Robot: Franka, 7 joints.
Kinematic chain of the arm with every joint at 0, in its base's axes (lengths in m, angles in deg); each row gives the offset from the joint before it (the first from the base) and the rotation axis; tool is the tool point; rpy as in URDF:
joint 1: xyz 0 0 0.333 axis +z
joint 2: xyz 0 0 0 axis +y
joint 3: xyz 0 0 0.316 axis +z
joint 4: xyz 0.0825 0 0 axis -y
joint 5: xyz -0.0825 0 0.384 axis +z
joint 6: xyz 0 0 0 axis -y
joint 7: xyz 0.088 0 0 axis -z
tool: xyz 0 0 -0.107 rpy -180 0 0
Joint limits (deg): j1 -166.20..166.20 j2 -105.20..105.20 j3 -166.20..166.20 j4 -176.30..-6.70 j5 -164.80..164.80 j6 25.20..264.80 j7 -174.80..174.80
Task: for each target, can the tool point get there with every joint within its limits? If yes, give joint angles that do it. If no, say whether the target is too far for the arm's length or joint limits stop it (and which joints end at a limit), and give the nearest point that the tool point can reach.
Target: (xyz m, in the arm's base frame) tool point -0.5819 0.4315 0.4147
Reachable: yes | joints 18.84 -81.21 91.03 -86.31 114.07 153.62 104.21
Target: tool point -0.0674 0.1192 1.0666
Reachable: yes | joints -95.53 -19.81 17.81 -26.03 -121.18 50.32 99.75
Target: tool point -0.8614 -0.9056 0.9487
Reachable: no: too far | nearest point -0.5304 -0.5576 0.7121 | short by 0.535 m
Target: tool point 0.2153 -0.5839 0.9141
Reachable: yes | joints -67.21 36.25 -13.69 -25.22 -8.57 170.89 36.40
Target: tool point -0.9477 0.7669 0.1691
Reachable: no: too far | nearest point -0.6609 0.5349 0.2187 | short by 0.372 m
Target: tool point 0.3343 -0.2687 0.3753
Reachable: yes | joints -1.15 -22.66 -36.28 -151.05 44.93 150.02 -1.94
